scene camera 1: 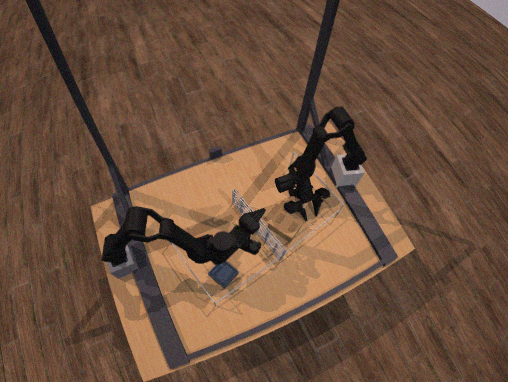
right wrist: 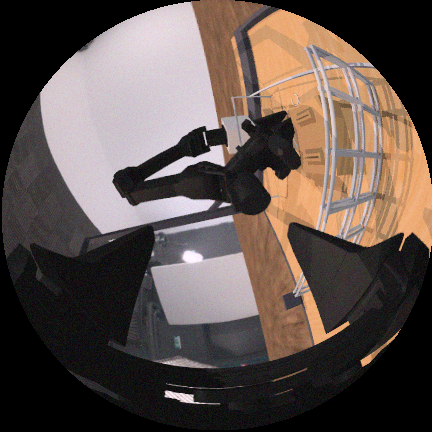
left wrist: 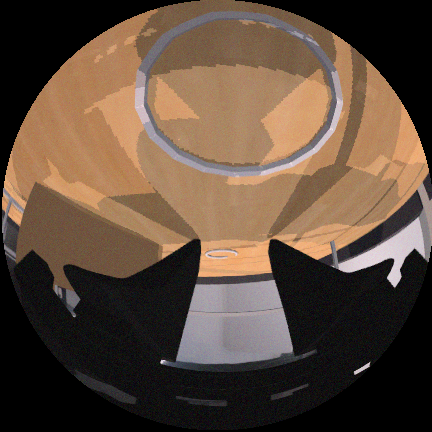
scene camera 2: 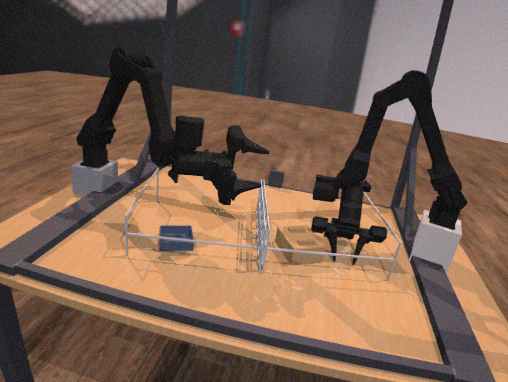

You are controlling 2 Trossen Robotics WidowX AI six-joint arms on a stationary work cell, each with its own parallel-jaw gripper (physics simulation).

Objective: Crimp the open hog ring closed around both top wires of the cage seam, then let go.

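Seen in the pictures: left gripper, fingertip midpoint: [scene camera 1: 311, 218] [left wrist: 235, 245] [scene camera 2: 344, 262]; right gripper, fingertip midpoint: [scene camera 1: 261, 213] [right wrist: 222, 231] [scene camera 2: 265, 169]; left arm's base at its link origin: [scene camera 1: 350, 163] [right wrist: 224, 134] [scene camera 2: 442, 221]; right arm's base at its link origin: [scene camera 1: 117, 256] [scene camera 2: 95, 163].
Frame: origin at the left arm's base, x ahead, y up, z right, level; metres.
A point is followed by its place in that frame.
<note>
The grey wire cage seam [scene camera 1: 260, 226] {x 0.416, y -0.059, z -0.202 m} [scene camera 2: 263, 230] {x 0.375, y -0.035, z -0.291 m} [right wrist: 355, 153] {x 0.402, y -0.043, z -0.246 m} stands upright mid-table. The open hog ring [scene camera 2: 340, 274] {x 0.193, y -0.113, z -0.224 m} [left wrist: 207, 254] {x 0.207, y -0.114, z -0.217 m}, a small C shape, lies on the table below and in front of my left gripper in scene camera 2. My left gripper [scene camera 1: 311, 218] {x 0.198, y -0.111, z -0.175 m} [scene camera 2: 344, 261] {x 0.198, y -0.111, z -0.175 m} [left wrist: 235, 245] {x 0.198, y -0.111, z -0.175 m} points down, half open and empty, right of the seam. A larger closed ring [left wrist: 240, 172] {x 0.219, y -0.113, z -0.114 m} shows near the top of the left wrist view. My right gripper [scene camera 1: 261, 227] [scene camera 2: 264, 168] {x 0.427, y 0.080, z -0.214 m} [right wrist: 222, 231] {x 0.427, y 0.080, z -0.214 m} is wide open and empty, its fingertips close to the seam's top; whether they touch is unclear.
A tan box [scene camera 1: 282, 225] {x 0.331, y -0.070, z -0.204 m} [scene camera 2: 295, 246] {x 0.306, y -0.070, z -0.249 m} [left wrist: 75, 220] {x 0.294, y -0.108, z -0.154 m} with slots in its top stands right of the seam. A thin rail [scene camera 1: 315, 228] [scene camera 2: 210, 243] runs along the front side. A blue tray [scene camera 1: 216, 280] {x 0.603, y -0.092, z -0.381 m} [scene camera 2: 176, 246] {x 0.548, y -0.103, z -0.383 m} stands at the left, below my right arm in scene camera 1.
</note>
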